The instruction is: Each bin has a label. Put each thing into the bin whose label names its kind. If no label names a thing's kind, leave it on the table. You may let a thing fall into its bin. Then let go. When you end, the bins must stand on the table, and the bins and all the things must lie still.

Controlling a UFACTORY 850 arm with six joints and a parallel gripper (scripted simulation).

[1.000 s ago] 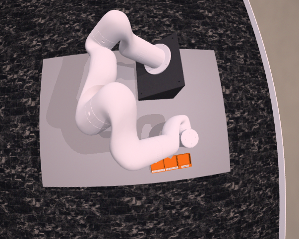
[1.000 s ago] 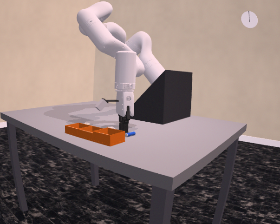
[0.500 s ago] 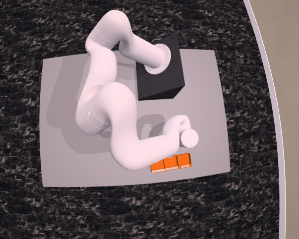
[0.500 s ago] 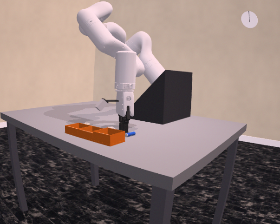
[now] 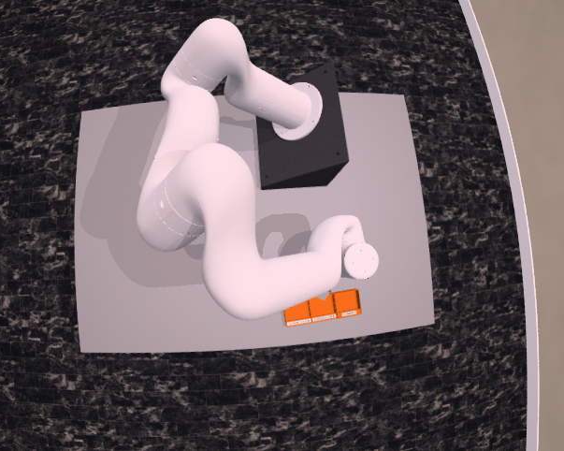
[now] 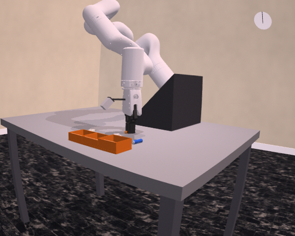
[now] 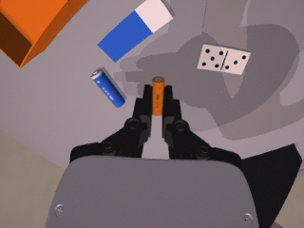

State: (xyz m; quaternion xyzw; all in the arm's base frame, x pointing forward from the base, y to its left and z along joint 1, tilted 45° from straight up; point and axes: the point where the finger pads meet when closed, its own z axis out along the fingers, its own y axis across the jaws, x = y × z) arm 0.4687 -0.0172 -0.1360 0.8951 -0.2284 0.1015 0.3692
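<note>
My gripper is now 15 cm short of the orange three-compartment bin, 3 cm to the left of it and 3 cm above it. From my hand the other things lie so: blue-and-white block 6 cm ahead, 4 cm below, 1 cm to the right; orange battery 2 cm below; blue battery 5 cm to the left, 4 cm below, 2 cm ahead.
</note>
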